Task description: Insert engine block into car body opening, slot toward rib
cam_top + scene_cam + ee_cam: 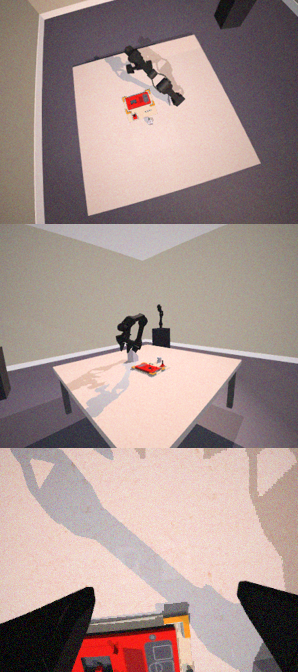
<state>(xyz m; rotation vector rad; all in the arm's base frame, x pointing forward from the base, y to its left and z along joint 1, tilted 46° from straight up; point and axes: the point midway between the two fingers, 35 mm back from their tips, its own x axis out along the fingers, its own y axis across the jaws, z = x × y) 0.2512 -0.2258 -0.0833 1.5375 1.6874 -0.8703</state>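
Now: the engine block 38 cm to the left of my gripper tip, 15 cm below it and 2 cm behind it.
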